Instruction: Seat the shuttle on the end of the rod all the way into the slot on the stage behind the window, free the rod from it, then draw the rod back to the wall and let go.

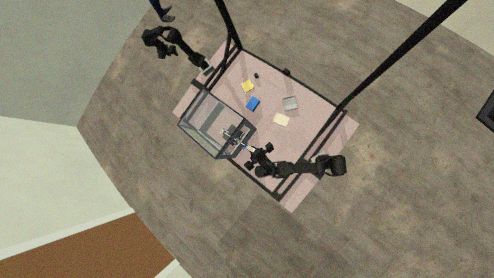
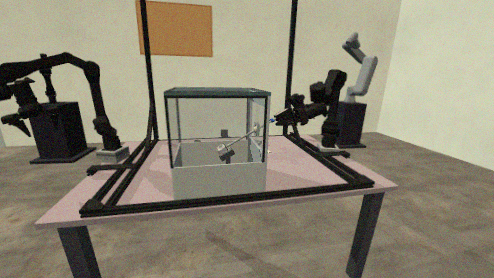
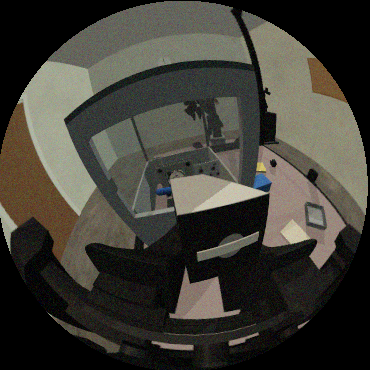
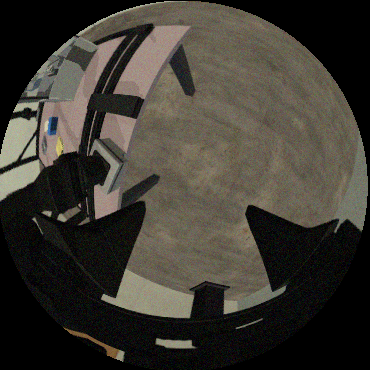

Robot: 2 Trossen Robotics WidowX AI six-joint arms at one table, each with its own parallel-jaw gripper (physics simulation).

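Frame: origin at the left arm's base, x ahead, y left, z up, level; metres.
Seen in the pictures: left gripper, between the fingertips: (image 2: 276, 124); right gripper, between the fingertips: (image 1: 174, 55) (image 2: 44, 133) (image 3: 196, 119) (image 4: 198, 208); left arm's base, origin of its link: (image 2: 328, 145) (image 4: 36, 113); right arm's base, origin of its link: (image 1: 204, 65) (image 2: 112, 148) (image 4: 98, 167).
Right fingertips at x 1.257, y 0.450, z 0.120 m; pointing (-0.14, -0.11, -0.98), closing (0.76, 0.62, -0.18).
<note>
Offsets run from my right fingertips to a thing's top centre. "spot": to the spot under its first point. Level surfaces: height alone.
A glass-walled box (image 1: 191, 108) (image 2: 215, 92) stands on the pink table @[dz -0.158 m] (image 1: 306, 129) (image 2: 298, 168). A thin grey rod (image 2: 240, 138) slants down through the box's side wall. Its inner end carries the grey shuttle @[dz -0.005, dx -0.759, dy -0.026 m] (image 2: 224, 150) (image 1: 224, 132), tilted over the dark stage (image 2: 228, 159); I cannot tell how deep it sits. A blue collar @[spot: dz +0.078, dx -0.934, dy -0.123 m] (image 1: 245, 145) (image 2: 272, 120) (image 3: 162, 190) sits just outside the wall. My left gripper (image 1: 254, 151) (image 2: 280, 119) (image 3: 200, 217) is shut on the rod's block handle @[dz +0.120, dx -0.974, dy -0.143 m] (image 3: 220, 206) (image 1: 250, 149). My right gripper (image 1: 166, 51) (image 4: 198, 208) is open and empty, off the table over the floor.
On the table lie a yellow pad @[dz -0.147, dx -0.528, dy -0.332 m] (image 1: 247, 85) (image 3: 260, 167), a blue block @[dz -0.118, dx -0.676, dy -0.289 m] (image 1: 252, 103) (image 3: 262, 181), a grey tray @[dz -0.139, dx -0.823, dy -0.505 m] (image 1: 290, 103) (image 3: 315, 215), a cream pad @[dz -0.155, dx -0.880, dy -0.391 m] (image 1: 281, 119) (image 3: 294, 232) and a small black cube @[dz -0.131, dx -0.504, dy -0.432 m] (image 1: 256, 75). Black frame posts (image 2: 290, 55) rise at the table's edges.
</note>
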